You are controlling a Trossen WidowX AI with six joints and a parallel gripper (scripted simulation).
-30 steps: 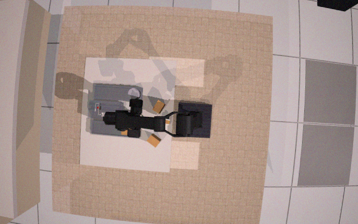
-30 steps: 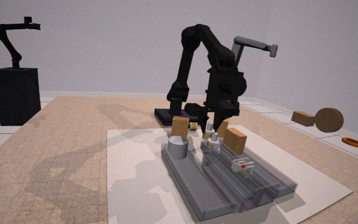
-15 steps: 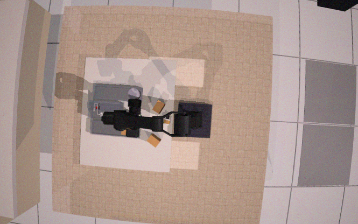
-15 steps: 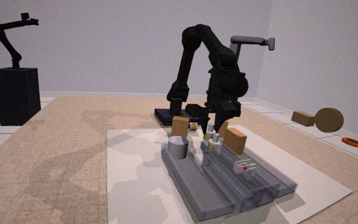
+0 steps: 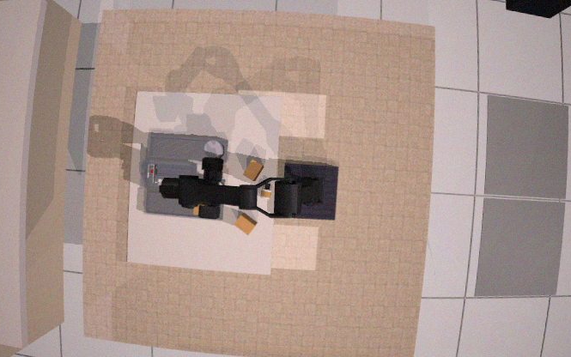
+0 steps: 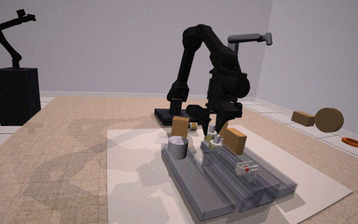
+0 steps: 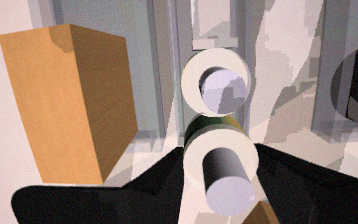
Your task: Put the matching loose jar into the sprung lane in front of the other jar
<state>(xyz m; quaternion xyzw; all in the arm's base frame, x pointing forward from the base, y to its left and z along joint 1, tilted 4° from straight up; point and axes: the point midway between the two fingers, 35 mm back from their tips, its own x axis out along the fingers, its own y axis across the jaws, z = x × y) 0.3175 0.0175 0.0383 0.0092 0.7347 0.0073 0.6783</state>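
My gripper tip is now 3 cm short of the brown box, 8 cm to the right of it and 1 cm above it. Also, from my gripper tip: red mark (22 cm ahead, 4 cm to the right, 2 cm above); grey lane (16 cm ahead, 3 cm to the right, 3 cm below); grey cylinder (3 cm ahead, 13 cm to the right, 2 cm below).
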